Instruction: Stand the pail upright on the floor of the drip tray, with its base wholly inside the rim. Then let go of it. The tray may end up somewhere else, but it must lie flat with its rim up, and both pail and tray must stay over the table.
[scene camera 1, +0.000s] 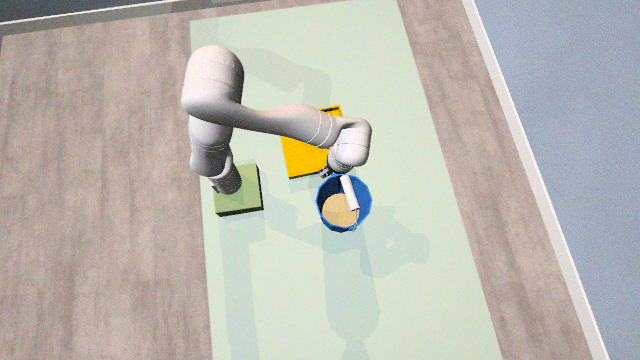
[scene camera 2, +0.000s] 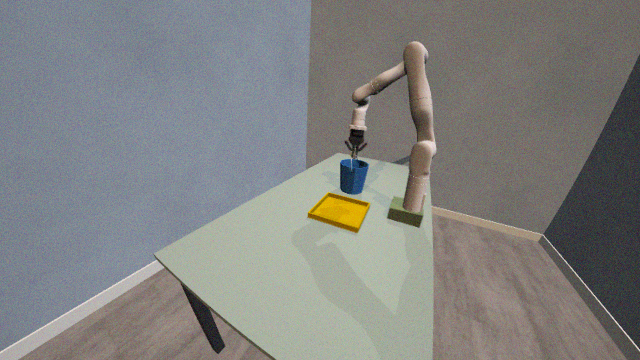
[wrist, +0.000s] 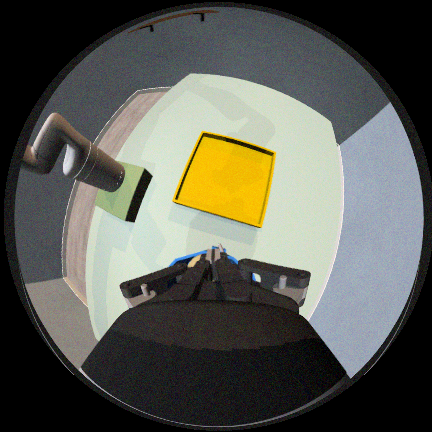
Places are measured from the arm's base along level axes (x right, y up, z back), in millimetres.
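Where they show: gripper, fingertip midpoint: (scene camera 2: 353, 158) (wrist: 213, 256); arm's base, link origin: (scene camera 1: 228, 181) (scene camera 2: 411, 207) (wrist: 113, 177).
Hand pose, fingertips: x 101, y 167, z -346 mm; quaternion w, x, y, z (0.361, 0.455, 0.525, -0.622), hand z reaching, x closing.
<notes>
Things, the pixels of their centre, and the offset from my fingertips. Level surfaces: height alone.
- white grip, body centre: (scene camera 1: 349, 192) dz -24, dx +88, dy +15 mm
- yellow drip tray, body centre: (wrist: 228, 173) (scene camera 1: 315, 141) (scene camera 2: 340, 209) dz +8, dx -200, dy -219 mm
- pale green table, surface height: dy -233 mm
The blue pail (scene camera 1: 365, 195) (scene camera 2: 352, 181) (wrist: 178, 260) stands upright on the table, beside the tray and apart from it. Its handle is raised, with a white grip (scene camera 1: 349, 193) above the opening. The yellow drip tray (scene camera 1: 305, 159) (scene camera 2: 332, 223) (wrist: 225, 200) lies flat with its rim up, and its floor shows bare in the wrist view. My gripper (scene camera 2: 354, 155) (wrist: 213, 256) is shut and empty, pointing down just above the pail's rim, close to the handle. In scene camera 2 the fingers cover the grip's place. In scene camera 1 the wrist hides the fingertips.
The green base block (scene camera 1: 245, 195) (scene camera 2: 406, 216) (wrist: 137, 195) carries the arm near one long edge of the pale green table (scene camera 1: 410, 310) (scene camera 2: 240, 260) (wrist: 305, 200). The arm passes over the tray in scene camera 1. A blue wall stands beyond the opposite long edge.
</notes>
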